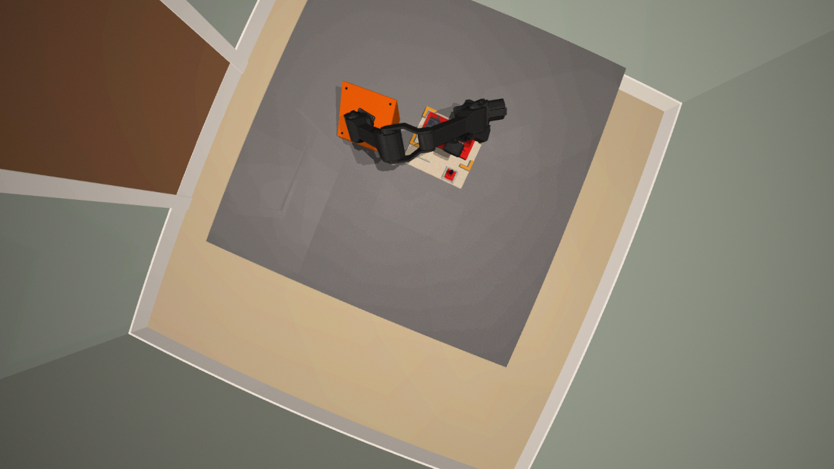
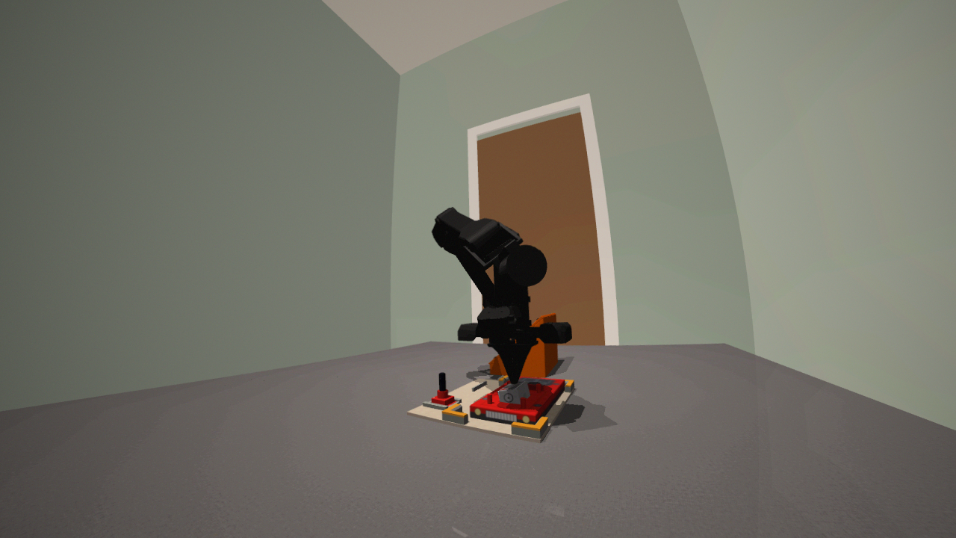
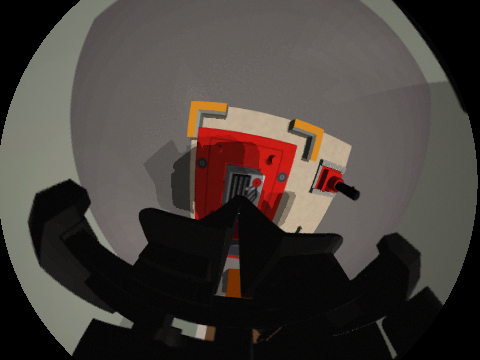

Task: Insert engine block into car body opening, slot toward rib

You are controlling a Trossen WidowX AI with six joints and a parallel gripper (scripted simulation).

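Now: gripper tip 1 cm to the right of the engine block and 2 cm above it.
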